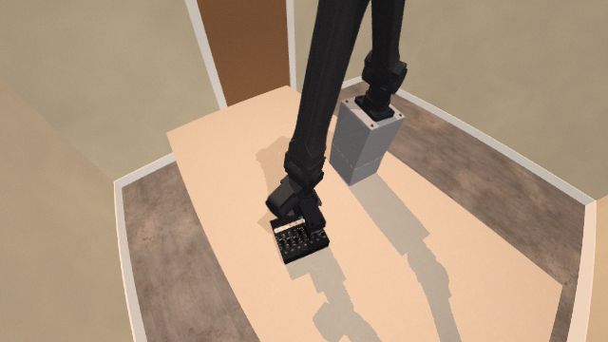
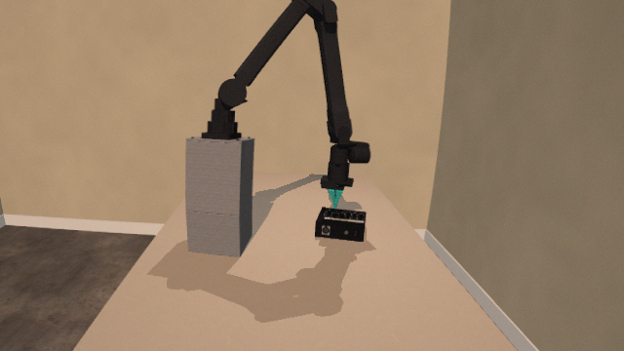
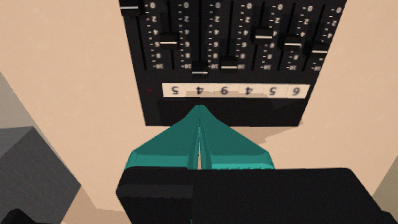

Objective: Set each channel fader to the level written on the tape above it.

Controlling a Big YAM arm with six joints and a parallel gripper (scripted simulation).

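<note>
Now: the channel 5 fader cap 40 mm below my hand and 20 mm to the left of it. Round my hand: channel 4 fader cap (40 mm below, 20 mm to the left, 20 mm ahead); channel 3 fader cap (50 mm ahead, 40 mm to the left, 40 mm below); channel 6 fader cap (40 mm to the left, 40 mm below, 20 mm behind).
</note>
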